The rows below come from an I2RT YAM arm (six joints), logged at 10 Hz.
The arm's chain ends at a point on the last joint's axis. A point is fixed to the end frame.
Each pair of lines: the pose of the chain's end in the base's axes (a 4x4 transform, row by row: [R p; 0 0 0 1], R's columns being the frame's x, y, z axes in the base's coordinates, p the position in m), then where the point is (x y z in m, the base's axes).
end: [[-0.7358, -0.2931, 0.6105, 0.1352], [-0.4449, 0.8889, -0.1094, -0.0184], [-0.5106, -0.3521, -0.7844, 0.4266], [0, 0, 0, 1]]
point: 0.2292 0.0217 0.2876
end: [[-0.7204, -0.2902, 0.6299, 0.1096], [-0.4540, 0.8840, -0.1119, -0.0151], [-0.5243, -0.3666, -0.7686, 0.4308], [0, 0, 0, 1]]
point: 0.2066 0.0244 0.2938
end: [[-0.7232, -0.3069, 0.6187, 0.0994], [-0.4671, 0.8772, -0.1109, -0.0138], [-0.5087, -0.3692, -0.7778, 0.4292], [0, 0, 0, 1]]
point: 0.1937 0.0257 0.2903
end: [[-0.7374, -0.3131, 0.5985, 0.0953], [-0.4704, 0.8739, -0.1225, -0.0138], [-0.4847, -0.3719, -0.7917, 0.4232], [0, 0, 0, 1]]
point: 0.1862 0.0237 0.2815
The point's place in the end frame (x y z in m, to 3 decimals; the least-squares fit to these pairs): -0.016 0.057 0.162
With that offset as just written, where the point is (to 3 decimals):
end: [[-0.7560, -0.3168, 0.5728, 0.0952], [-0.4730, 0.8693, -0.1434, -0.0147], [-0.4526, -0.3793, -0.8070, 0.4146], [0, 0, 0, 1]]
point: 0.182 0.019 0.269
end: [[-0.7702, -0.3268, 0.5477, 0.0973], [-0.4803, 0.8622, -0.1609, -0.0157], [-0.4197, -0.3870, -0.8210, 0.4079], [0, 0, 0, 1]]
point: 0.180 0.015 0.260
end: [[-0.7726, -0.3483, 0.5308, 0.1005], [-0.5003, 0.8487, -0.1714, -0.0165], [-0.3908, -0.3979, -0.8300, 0.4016], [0, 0, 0, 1]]
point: 0.179 0.012 0.251
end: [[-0.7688, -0.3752, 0.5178, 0.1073], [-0.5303, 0.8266, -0.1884, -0.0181], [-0.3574, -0.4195, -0.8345, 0.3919], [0, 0, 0, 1]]
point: 0.182 0.007 0.239
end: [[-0.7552, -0.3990, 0.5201, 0.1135], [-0.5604, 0.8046, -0.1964, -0.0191], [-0.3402, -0.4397, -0.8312, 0.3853], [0, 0, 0, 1]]
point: 0.187 0.004 0.231
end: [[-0.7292, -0.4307, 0.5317, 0.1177], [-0.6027, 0.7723, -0.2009, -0.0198], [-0.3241, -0.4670, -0.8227, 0.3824], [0, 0, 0, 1]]
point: 0.191 0.001 0.228
